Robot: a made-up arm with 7 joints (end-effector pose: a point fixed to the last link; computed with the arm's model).
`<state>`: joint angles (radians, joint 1 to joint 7).
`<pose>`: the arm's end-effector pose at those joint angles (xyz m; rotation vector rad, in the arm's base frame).
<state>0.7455 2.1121 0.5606 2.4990 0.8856 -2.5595 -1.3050</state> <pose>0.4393 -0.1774 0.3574 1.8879 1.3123 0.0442</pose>
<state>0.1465 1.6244 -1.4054 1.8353 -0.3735 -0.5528 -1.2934</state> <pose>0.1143 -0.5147 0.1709 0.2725 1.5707 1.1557</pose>
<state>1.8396 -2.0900 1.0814 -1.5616 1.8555 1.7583 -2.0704</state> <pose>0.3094 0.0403 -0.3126 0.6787 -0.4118 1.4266</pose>
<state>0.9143 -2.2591 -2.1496 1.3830 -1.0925 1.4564 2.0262</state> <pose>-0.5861 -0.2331 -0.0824 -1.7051 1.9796 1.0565</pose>
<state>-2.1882 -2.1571 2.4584 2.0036 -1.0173 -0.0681 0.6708</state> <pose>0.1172 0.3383 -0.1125 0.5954 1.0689 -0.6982</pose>
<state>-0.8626 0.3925 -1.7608 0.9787 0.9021 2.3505 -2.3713</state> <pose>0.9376 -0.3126 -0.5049 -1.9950 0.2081 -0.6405</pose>
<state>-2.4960 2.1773 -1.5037 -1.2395 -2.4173 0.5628 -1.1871</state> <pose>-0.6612 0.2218 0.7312 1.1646 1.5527 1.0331</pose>
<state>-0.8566 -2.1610 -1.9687 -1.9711 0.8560 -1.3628 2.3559</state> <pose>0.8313 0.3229 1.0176 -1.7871 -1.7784 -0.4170</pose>
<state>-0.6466 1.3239 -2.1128 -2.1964 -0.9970 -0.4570 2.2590</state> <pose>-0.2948 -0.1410 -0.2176 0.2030 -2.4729 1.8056</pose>
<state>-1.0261 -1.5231 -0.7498 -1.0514 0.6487 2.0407 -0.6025</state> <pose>0.8190 0.5073 0.6615 0.3936 -2.7210 -1.3772</pose>
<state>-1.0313 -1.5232 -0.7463 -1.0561 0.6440 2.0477 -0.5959</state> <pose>0.8219 0.5049 0.6650 0.3883 -2.7166 -1.3805</pose>
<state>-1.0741 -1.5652 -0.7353 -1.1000 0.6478 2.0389 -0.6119</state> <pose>0.7661 0.4923 0.7086 -0.4679 2.7422 1.4251</pose>
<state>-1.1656 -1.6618 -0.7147 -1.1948 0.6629 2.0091 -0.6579</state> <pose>0.6299 0.4536 0.7850 -0.5818 2.5039 1.3737</pose>
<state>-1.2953 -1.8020 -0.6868 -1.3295 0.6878 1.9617 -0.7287</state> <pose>0.4322 0.3783 0.8407 -0.6734 2.1399 1.2901</pose>
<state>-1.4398 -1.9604 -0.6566 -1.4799 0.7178 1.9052 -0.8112</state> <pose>0.2309 0.2895 0.8287 -0.6901 1.7203 1.1789</pose>
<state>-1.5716 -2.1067 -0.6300 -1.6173 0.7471 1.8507 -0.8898</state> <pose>0.0847 0.2258 0.7622 -0.6433 1.3364 1.0557</pose>
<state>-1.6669 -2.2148 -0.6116 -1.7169 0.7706 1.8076 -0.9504</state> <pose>0.0089 0.1984 0.6925 -0.5815 1.0588 0.9485</pose>
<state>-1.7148 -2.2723 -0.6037 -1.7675 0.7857 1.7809 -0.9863</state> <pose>-0.0184 0.1924 0.6511 -0.5437 0.9120 0.8843</pose>
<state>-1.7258 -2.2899 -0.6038 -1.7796 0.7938 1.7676 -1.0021</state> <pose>-0.0234 0.1937 0.6359 -0.5352 0.8645 0.8619</pose>
